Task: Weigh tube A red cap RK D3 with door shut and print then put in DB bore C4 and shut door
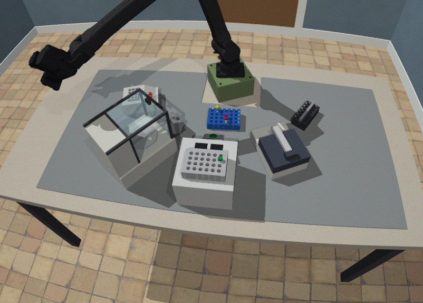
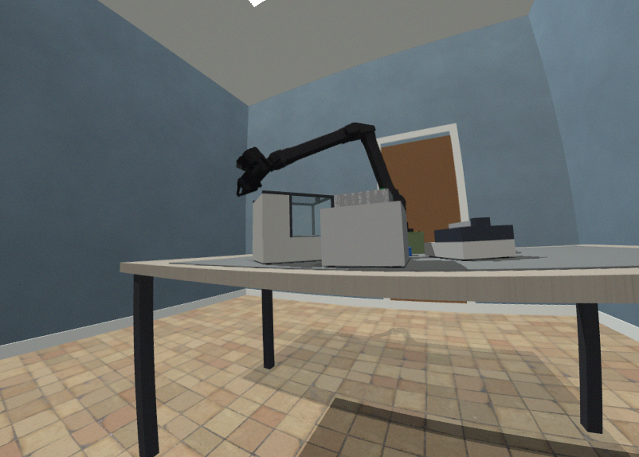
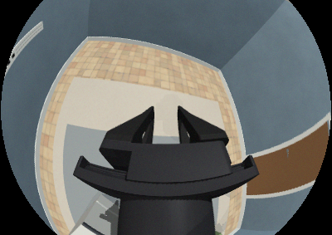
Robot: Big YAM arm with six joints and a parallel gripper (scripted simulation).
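The balance door lies 38 cm to the left of my hand, 9 cm ahead of it and 8 cm below it. Round my hand: blue tube rack RK (65 cm to the left, 27 cm below, 3 cm behind); then grey well block (59 cm to the left, 28 cm ahead, 14 cm below); then spectrophotometer SP (85 cm to the left, 22 cm below, 13 cm ahead).
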